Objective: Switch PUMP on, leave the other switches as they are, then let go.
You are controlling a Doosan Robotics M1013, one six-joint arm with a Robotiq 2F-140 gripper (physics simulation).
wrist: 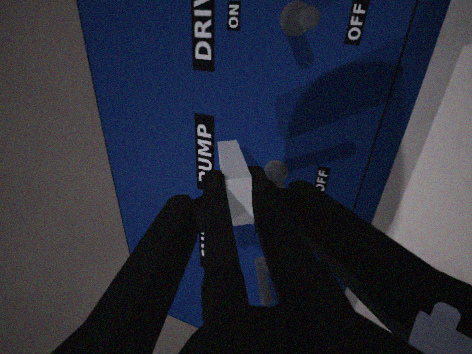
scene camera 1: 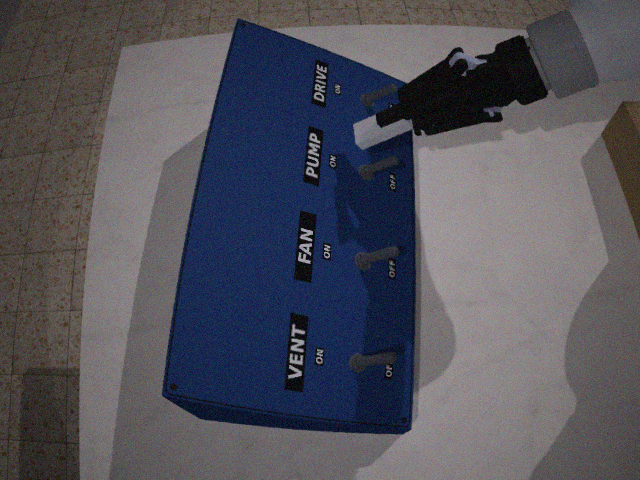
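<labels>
On a blue switch panel, (wrist: 330,106) and (scene camera 1: 388,140) are the same spot. The gripper appears both in scene camera 1 and in the wrist view, and on the gripper (wrist: 412,299) and (scene camera 1: 482,109) are the same spot.
</labels>
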